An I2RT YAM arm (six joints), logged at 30 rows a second.
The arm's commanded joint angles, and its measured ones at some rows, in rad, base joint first. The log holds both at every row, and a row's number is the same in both.
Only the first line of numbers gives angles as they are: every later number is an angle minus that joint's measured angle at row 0.
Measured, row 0:
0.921 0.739 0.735 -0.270 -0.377 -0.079
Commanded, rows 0 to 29:
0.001 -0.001 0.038 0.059 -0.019 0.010
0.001 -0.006 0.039 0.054 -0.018 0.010
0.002 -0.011 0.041 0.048 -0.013 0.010
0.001 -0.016 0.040 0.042 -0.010 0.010
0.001 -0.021 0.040 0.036 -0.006 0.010
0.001 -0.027 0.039 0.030 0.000 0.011
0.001 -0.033 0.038 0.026 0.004 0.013
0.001 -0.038 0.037 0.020 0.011 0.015
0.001 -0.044 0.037 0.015 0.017 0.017
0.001 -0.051 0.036 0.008 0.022 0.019
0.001 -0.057 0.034 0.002 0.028 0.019
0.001 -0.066 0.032 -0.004 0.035 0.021
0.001 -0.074 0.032 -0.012 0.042 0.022
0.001 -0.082 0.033 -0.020 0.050 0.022
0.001 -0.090 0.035 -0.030 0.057 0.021
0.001 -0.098 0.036 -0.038 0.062 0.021
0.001 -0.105 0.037 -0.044 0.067 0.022
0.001 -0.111 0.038 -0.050 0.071 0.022
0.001 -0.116 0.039 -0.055 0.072 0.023
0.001 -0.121 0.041 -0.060 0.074 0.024
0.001 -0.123 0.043 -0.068 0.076 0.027
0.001 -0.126 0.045 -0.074 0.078 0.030
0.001 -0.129 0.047 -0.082 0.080 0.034
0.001 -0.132 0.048 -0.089 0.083 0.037
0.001 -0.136 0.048 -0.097 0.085 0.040
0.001 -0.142 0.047 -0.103 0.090 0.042
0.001 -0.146 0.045 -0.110 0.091 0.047
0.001 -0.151 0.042 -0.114 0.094 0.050
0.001 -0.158 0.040 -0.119 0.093 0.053
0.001 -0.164 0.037 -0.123 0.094 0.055
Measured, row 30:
-0.006 -0.121 0.000 -0.124 0.113 0.019
